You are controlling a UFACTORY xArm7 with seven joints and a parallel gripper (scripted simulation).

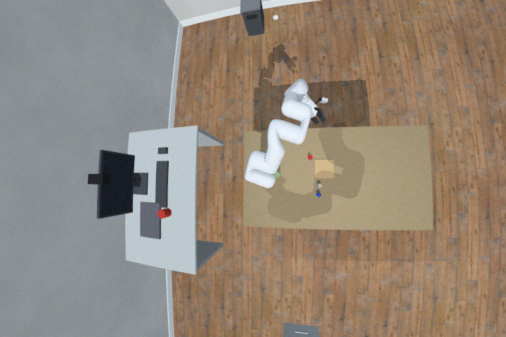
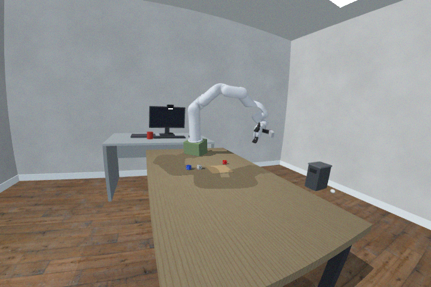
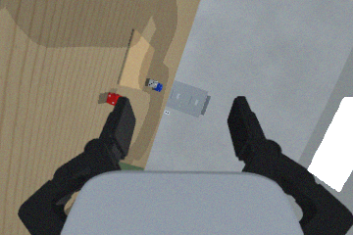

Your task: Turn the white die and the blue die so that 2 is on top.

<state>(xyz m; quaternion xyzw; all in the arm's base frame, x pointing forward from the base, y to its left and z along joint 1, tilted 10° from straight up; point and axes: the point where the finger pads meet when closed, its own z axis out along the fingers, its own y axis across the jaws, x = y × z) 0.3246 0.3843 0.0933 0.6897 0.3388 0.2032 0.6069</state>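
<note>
Now: the blue die 50 mm ahead of my hand, 490 mm to the right of it and 200 mm below it. The rest, counted from my hand: red die 30 mm behind, 210 mm to the right, 200 mm below; white die 50 mm ahead, 420 mm to the right, 200 mm below; tan mat 80 mm ahead, 290 mm to the right, 210 mm below.
</note>
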